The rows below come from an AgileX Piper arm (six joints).
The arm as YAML. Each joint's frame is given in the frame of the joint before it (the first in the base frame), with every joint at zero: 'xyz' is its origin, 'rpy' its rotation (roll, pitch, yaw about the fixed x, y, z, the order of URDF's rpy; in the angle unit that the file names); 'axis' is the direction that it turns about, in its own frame. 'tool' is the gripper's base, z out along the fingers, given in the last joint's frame.
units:
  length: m
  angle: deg
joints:
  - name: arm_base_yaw
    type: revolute
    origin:
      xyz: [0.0, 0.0, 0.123]
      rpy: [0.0, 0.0, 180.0]
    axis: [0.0, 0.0, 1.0]
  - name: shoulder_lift
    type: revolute
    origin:
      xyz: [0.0, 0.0, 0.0]
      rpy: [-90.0, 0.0, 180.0]
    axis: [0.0, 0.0, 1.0]
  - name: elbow
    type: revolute
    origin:
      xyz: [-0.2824, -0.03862, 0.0]
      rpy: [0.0, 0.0, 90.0]
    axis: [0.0, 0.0, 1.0]
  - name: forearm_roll
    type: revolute
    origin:
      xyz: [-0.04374, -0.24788, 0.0]
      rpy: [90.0, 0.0, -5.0]
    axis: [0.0, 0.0, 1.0]
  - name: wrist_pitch
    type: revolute
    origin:
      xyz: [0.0, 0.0, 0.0]
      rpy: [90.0, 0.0, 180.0]
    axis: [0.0, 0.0, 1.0]
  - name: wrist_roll
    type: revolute
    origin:
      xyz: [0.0, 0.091, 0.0]
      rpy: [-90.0, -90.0, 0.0]
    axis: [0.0, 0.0, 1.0]
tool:
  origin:
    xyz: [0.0, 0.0, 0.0]
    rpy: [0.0, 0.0, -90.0]
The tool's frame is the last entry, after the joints.
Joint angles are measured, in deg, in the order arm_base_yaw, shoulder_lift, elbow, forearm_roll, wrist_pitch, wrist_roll. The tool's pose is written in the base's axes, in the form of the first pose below.
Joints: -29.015 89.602 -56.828 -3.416 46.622 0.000
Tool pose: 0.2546, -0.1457, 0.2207; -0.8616, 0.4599, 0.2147; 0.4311, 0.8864, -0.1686; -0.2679, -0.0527, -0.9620
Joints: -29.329 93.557 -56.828 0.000 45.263 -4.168
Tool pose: 0.2627, -0.1476, 0.2006; -0.8828, 0.4268, 0.1962; 0.4126, 0.9042, -0.1103; -0.2245, -0.0164, -0.9743
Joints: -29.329 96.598 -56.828 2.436 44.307 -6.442
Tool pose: 0.2686, -0.1478, 0.1848; -0.8928, 0.4130, 0.1801; 0.4077, 0.9107, -0.0671; -0.1917, 0.0135, -0.9814
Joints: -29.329 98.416 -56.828 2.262 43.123 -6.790
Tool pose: 0.2717, -0.1498, 0.1754; -0.8978, 0.4067, 0.1692; 0.4017, 0.9135, -0.0641; -0.1807, 0.0104, -0.9835
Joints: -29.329 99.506 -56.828 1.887 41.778 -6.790
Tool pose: 0.2741, -0.1517, 0.1698; -0.8989, 0.4037, 0.1705; 0.3975, 0.9149, -0.0706; -0.1845, 0.0043, -0.9828
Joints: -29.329 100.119 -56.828 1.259 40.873 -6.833
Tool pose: 0.2754, -0.1532, 0.1667; -0.9017, 0.3971, 0.1710; 0.3891, 0.9178, -0.0796; -0.1886, -0.0052, -0.9820
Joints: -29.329 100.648 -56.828 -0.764 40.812 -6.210
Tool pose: 0.2748, -0.1553, 0.1638; -0.9096, 0.3864, 0.1527; 0.3755, 0.9219, -0.0958; -0.1777, -0.0298, -0.9836
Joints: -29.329 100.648 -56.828 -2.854 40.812 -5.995
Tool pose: 0.2738, -0.1572, 0.1639; -0.9190, 0.3680, 0.1414; 0.3537, 0.9280, -0.1168; -0.1742, -0.0573, -0.9830
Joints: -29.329 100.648 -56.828 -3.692 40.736 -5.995
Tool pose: 0.2735, -0.1580, 0.1639; -0.9230, 0.3592, 0.1382; 0.3434, 0.9307, -0.1258; -0.1738, -0.0687, -0.9824
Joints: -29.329 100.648 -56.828 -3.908 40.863 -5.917
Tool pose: 0.2732, -0.1582, 0.1639; -0.9239, 0.3581, 0.1351; 0.3423, 0.9310, -0.1271; -0.1713, -0.0711, -0.9826
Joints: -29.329 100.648 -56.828 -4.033 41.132 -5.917
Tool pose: 0.2728, -0.1581, 0.1638; -0.9251, 0.3567, 0.1303; 0.3414, 0.9314, -0.1263; -0.1664, -0.0723, -0.9834
